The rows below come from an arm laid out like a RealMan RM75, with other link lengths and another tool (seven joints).
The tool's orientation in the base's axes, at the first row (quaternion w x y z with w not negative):
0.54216, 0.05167, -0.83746, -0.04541
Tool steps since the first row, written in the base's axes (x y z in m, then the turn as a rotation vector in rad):
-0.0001, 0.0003, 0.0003, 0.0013, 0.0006, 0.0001
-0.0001, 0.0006, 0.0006, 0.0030, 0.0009, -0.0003
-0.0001, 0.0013, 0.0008, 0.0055, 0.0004, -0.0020
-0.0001, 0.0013, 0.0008, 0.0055, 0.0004, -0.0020
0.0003, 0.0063, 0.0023, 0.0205, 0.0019, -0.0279
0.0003, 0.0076, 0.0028, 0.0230, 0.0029, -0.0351
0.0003, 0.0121, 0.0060, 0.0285, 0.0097, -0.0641
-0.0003, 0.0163, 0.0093, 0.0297, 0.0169, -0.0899
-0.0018, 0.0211, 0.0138, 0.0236, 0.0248, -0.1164
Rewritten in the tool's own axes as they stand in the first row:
0.0003, 0.0003, 0.0000, -0.0005, 0.0006, -0.0012
0.0005, 0.0007, -0.0001, -0.0016, 0.0007, -0.0026
0.0006, 0.0014, -0.0002, -0.0041, -0.0001, -0.0042
0.0006, 0.0014, -0.0002, -0.0041, -0.0001, -0.0042
0.0011, 0.0065, -0.0011, -0.0338, -0.0026, -0.0073
0.0014, 0.0079, -0.0013, -0.0415, -0.0026, -0.0066
0.0037, 0.0128, -0.0025, -0.0708, 0.0001, 0.0003
0.0063, 0.0174, -0.0032, -0.0956, 0.0038, 0.0099
0.0103, 0.0228, -0.0036, -0.1181, 0.0083, 0.0264

